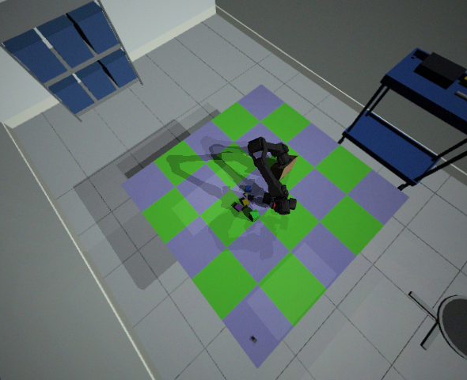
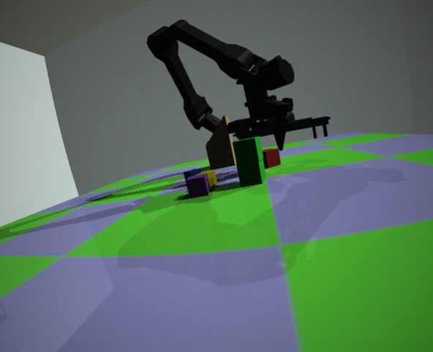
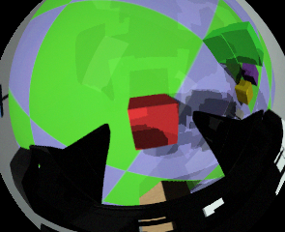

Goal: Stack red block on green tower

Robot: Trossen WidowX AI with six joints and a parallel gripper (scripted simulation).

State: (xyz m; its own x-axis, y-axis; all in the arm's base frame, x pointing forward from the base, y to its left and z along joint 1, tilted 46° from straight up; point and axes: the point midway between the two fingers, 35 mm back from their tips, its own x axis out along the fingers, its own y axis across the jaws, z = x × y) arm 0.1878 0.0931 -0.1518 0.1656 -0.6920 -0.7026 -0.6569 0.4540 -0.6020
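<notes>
Now: gripper tip 200 mm short of the purple block, 120 mm to the left of it and 20 mm above it.
</notes>
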